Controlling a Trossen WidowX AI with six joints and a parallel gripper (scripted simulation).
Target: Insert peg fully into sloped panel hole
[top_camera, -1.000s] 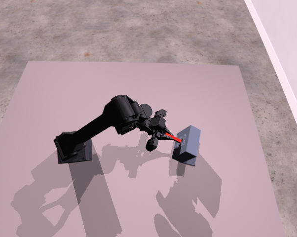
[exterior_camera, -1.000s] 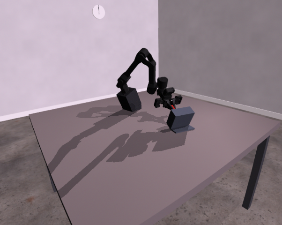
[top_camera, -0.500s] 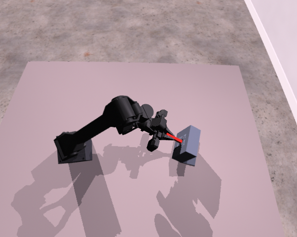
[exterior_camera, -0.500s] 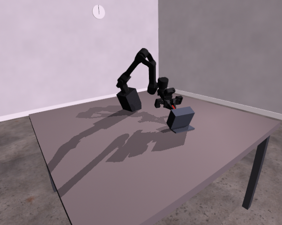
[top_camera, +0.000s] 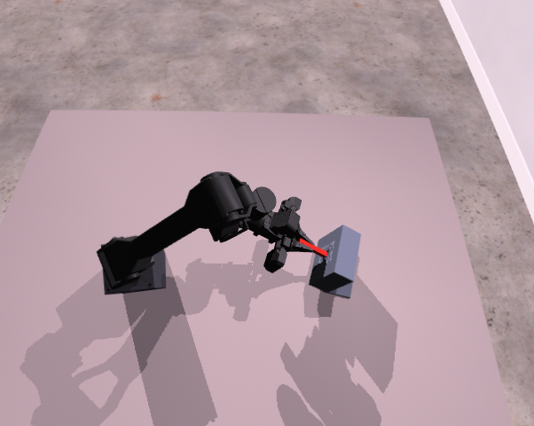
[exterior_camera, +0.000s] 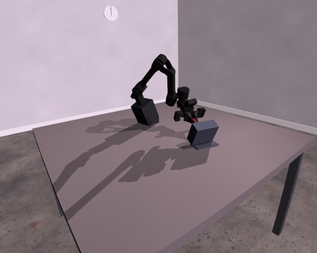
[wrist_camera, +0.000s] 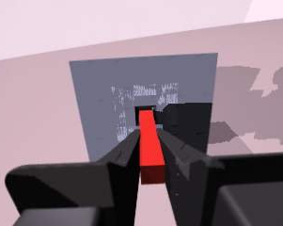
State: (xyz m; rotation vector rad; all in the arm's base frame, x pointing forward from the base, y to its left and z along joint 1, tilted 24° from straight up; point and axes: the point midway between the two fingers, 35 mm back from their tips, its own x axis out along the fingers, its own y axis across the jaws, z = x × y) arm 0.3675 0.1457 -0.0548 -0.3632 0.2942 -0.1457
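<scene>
My gripper is now 3 cm short of the red peg and 1 cm above it. From my hand the other things lie so: thin flat foot plate (11 cm ahead, 1 cm to the right, 10 cm below).
</scene>
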